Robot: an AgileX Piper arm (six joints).
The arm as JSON. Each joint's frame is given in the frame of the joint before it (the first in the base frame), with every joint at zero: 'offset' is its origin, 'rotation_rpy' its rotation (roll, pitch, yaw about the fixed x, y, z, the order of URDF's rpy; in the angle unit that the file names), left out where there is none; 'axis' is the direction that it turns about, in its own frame. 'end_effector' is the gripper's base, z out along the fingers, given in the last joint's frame.
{
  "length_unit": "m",
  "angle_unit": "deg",
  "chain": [
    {
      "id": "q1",
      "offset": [
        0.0,
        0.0,
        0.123
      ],
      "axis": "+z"
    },
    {
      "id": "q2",
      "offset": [
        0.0,
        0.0,
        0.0
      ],
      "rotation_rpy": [
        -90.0,
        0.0,
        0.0
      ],
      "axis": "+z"
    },
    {
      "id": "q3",
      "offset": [
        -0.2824,
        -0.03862,
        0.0
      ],
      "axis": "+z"
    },
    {
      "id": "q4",
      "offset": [
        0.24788,
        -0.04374,
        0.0
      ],
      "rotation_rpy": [
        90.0,
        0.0,
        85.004
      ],
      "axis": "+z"
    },
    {
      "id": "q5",
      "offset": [
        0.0,
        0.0,
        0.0
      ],
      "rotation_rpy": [
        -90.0,
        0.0,
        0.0
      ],
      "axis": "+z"
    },
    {
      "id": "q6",
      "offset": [
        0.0,
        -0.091,
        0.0
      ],
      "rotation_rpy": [
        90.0,
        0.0,
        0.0
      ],
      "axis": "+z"
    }
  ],
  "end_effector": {
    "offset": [
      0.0,
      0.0,
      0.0
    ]
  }
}
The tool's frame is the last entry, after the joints.
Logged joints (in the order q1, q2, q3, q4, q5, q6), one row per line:
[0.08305, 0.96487, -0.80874, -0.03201, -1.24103, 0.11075]
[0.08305, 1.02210, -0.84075, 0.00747, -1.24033, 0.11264]
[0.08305, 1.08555, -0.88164, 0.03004, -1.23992, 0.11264]
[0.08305, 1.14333, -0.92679, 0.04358, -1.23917, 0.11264]
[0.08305, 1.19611, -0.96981, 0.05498, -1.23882, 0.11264]
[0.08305, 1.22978, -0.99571, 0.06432, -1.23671, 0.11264]
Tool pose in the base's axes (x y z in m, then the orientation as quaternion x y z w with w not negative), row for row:
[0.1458, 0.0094, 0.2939, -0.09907, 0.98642, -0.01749, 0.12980]
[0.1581, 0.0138, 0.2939, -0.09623, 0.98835, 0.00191, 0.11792]
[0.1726, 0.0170, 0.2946, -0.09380, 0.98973, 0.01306, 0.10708]
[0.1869, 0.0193, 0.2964, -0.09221, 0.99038, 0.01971, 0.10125]
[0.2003, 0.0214, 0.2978, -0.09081, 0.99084, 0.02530, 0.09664]
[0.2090, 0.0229, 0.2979, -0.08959, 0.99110, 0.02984, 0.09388]
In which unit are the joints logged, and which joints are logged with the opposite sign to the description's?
The joints are logged in radians. Opposite sign: q5, q6.
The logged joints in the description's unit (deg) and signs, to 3 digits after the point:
[4.758, 55.283, -46.337, -1.834, 71.106, -6.346]
[4.758, 58.562, -48.171, 0.428, 71.066, -6.454]
[4.758, 62.197, -50.514, 1.721, 71.042, -6.454]
[4.758, 65.508, -53.101, 2.497, 70.999, -6.454]
[4.758, 68.532, -55.566, 3.150, 70.979, -6.454]
[4.758, 70.461, -57.050, 3.685, 70.858, -6.454]

